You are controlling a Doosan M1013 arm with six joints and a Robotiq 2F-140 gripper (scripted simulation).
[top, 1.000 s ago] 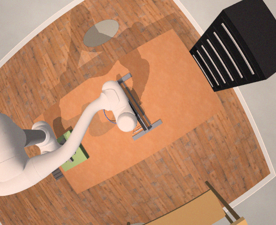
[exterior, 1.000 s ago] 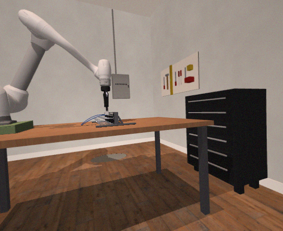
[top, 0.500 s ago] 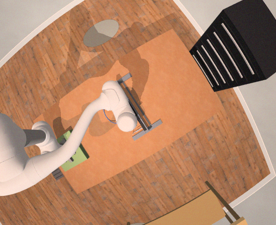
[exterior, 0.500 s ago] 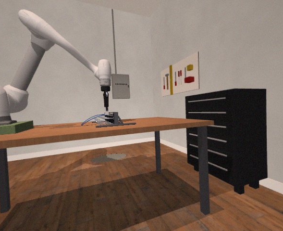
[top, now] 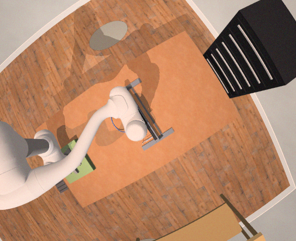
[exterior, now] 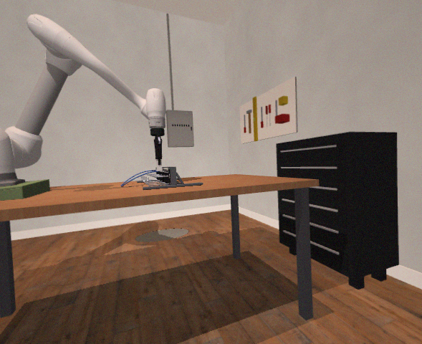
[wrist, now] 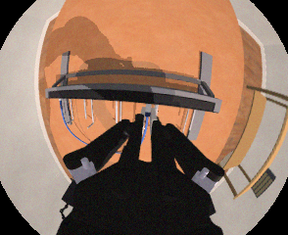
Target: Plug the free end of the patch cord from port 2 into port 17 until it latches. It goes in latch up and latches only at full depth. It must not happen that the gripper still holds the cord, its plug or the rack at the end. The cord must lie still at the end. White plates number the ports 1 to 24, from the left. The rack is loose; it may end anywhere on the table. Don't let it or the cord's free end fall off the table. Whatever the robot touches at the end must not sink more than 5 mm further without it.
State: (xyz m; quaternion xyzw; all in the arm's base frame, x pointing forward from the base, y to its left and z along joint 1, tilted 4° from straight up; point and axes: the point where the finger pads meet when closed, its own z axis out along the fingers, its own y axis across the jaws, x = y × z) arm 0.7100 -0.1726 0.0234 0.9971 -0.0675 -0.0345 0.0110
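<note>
The pale plug is 30 mm below my hand and 10 mm ahead of it.
</note>
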